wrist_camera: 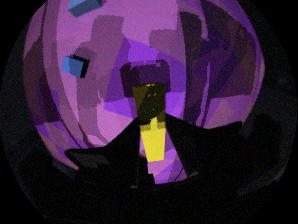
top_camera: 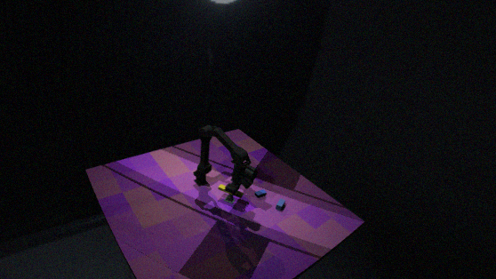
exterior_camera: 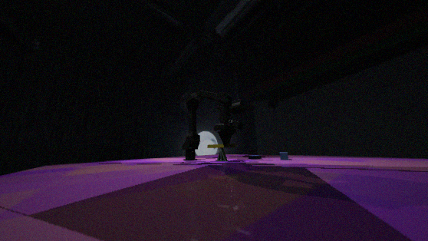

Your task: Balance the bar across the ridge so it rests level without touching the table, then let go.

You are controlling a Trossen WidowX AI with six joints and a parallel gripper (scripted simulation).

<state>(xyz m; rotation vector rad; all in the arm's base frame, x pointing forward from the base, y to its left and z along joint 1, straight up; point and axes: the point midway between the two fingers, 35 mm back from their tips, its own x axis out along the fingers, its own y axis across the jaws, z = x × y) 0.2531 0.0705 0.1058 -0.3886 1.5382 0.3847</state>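
The yellow bar lies 20 mm behind my gripper tip and 10 mm to the right of it. The rest, counted from my gripper tip: ridge: 40 mm below, 20 mm behind, 10 mm to the right.
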